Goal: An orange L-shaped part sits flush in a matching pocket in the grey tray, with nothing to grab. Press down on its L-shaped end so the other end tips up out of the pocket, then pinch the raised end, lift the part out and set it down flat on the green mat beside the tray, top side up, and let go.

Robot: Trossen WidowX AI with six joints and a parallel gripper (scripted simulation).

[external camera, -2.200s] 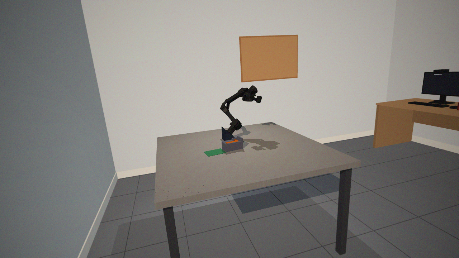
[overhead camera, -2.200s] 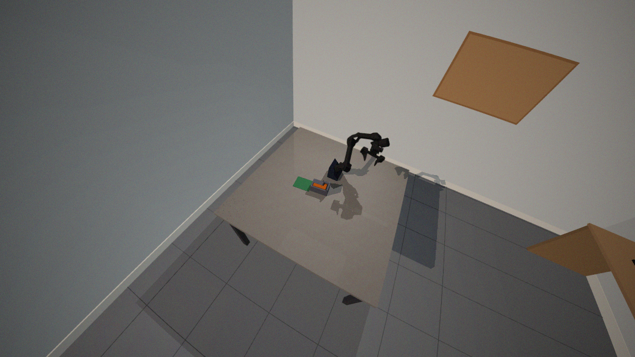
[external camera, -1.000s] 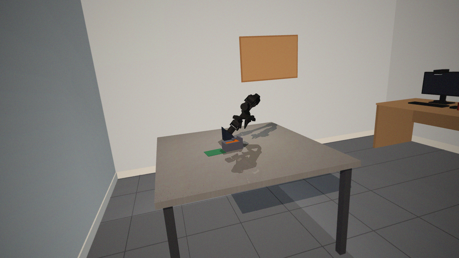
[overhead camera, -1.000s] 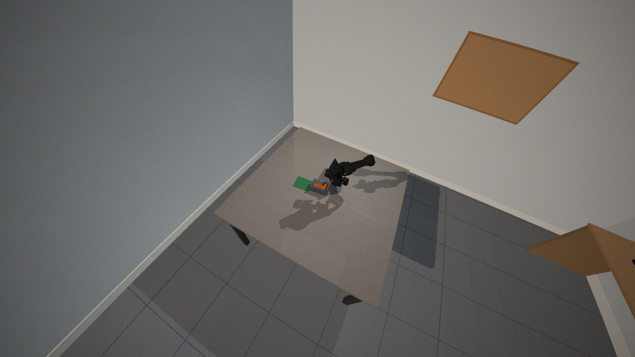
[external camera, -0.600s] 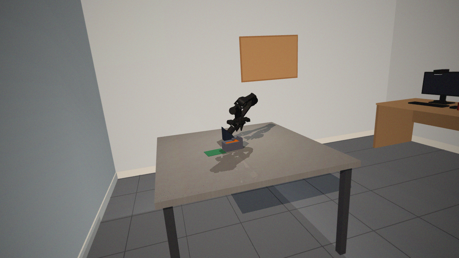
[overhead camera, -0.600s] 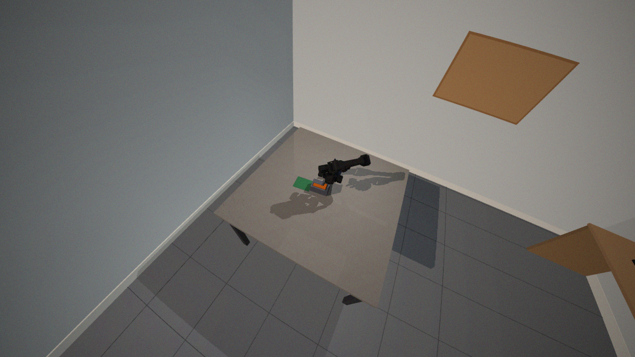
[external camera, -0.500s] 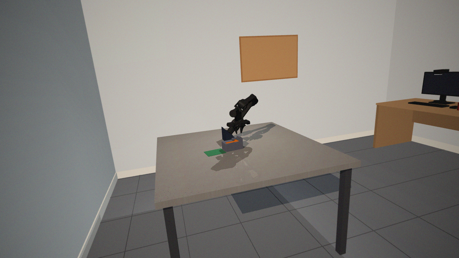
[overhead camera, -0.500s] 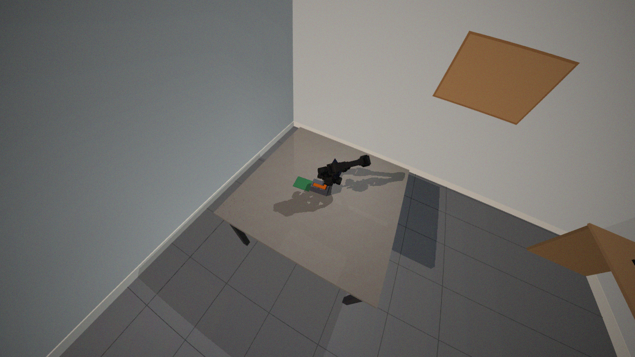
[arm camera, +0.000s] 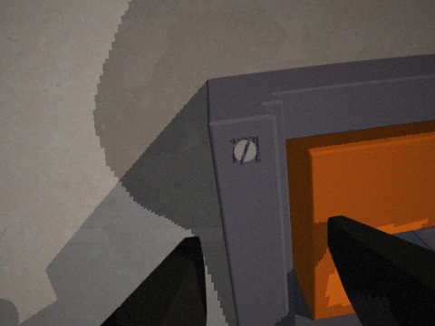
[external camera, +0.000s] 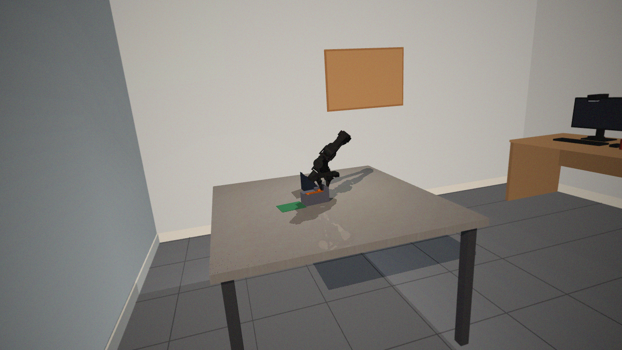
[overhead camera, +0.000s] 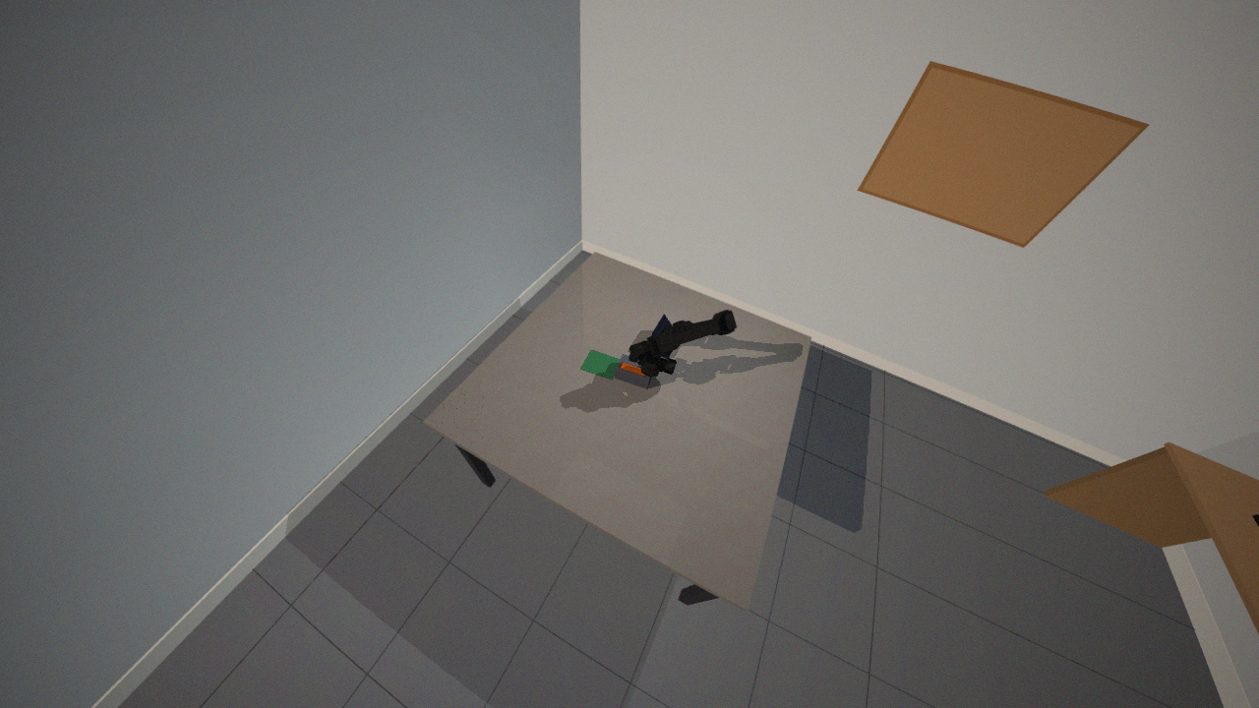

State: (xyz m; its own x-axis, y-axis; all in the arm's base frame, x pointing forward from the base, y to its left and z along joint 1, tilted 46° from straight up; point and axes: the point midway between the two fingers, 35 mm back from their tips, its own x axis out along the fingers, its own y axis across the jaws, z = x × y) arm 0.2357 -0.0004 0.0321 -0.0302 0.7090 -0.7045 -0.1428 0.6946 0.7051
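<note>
My gripper tip is 50 mm to the left of the orange L-shaped part and 20 mm above it. Round my gripper tip: green mat (30 mm ahead, 220 mm to the right, 80 mm below).
</note>
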